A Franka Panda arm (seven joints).
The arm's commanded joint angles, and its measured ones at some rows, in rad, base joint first. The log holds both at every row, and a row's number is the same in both.
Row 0, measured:
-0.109, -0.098, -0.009, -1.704, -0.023, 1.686, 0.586
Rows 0 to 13, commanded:
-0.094, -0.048, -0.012, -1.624, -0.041, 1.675, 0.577
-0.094, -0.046, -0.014, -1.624, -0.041, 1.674, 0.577
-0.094, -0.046, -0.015, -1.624, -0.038, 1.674, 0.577
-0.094, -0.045, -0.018, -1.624, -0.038, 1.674, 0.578
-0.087, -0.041, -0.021, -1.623, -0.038, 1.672, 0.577
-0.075, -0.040, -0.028, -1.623, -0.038, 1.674, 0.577
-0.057, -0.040, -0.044, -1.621, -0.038, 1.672, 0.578
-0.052, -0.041, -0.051, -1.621, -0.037, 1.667, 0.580
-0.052, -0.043, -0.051, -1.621, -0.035, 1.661, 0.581
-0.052, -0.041, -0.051, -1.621, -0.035, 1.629, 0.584
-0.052, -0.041, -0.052, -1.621, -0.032, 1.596, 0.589
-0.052, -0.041, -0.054, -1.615, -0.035, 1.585, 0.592
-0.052, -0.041, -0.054, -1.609, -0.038, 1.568, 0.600
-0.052, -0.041, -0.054, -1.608, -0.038, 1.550, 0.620
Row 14, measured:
-0.067, -0.050, -0.042, -1.640, -0.023, 1.617, 0.586
